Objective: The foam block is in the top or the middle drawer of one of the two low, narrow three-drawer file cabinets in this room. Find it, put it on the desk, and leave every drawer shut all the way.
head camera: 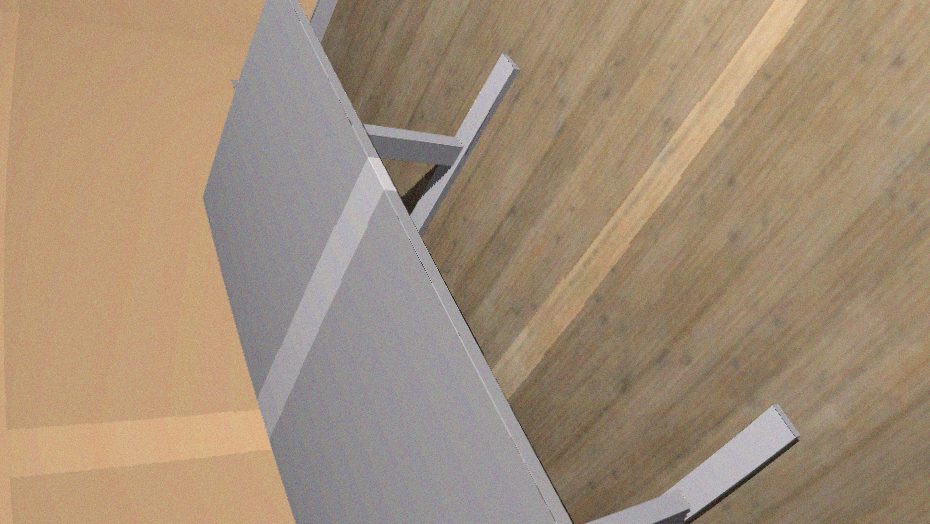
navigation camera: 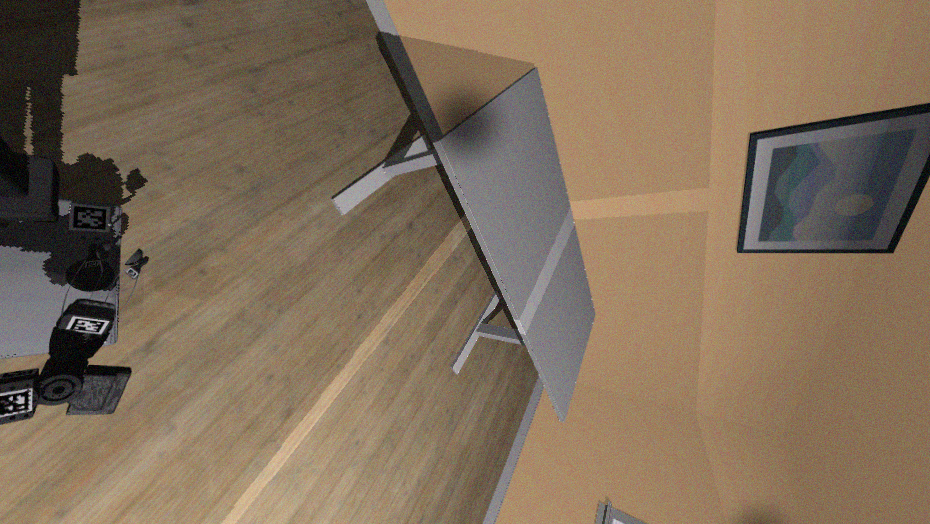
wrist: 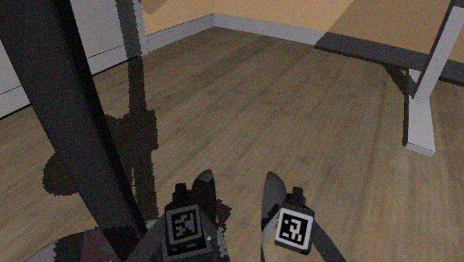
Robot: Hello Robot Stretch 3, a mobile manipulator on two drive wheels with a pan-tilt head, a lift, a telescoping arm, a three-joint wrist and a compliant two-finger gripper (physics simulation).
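Seen in the pictures: gripper, fingertip midpoint: [navigation camera: 123, 246]; robot's base at its link origin: [navigation camera: 89, 272].
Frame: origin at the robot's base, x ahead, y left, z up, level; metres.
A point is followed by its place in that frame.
Note:
The desk [head camera: 377, 338] {z 0.720, x 1.048, y 0.094 m} [navigation camera: 514, 175] {z 0.720, x 0.957, y 0.377 m} is a long grey table with a bare-looking top in the head and navigation views, standing against the tan wall. One of its pale legs shows at the right of the wrist view, some way beyond the gripper. My gripper [wrist: 238, 190] {z 0.310, x 0.047, y 0.067 m} is open, its two dark fingertips apart with floor visible between them. It is over the floor, away from the desk. The foam block does not show in these views, and I can make out no file cabinet or drawer.
A framed picture [navigation camera: 839, 188] {z 1.662, x 1.615, y 0.357 m} hangs on the wall beyond the desk. A white panelled surface [wrist: 97, 30] stands at the upper left of the wrist view. A thick dark bar [wrist: 60, 95] crosses that view's left side. Desk feet [head camera: 741, 462] [navigation camera: 361, 188] stick out over the wooden floor.

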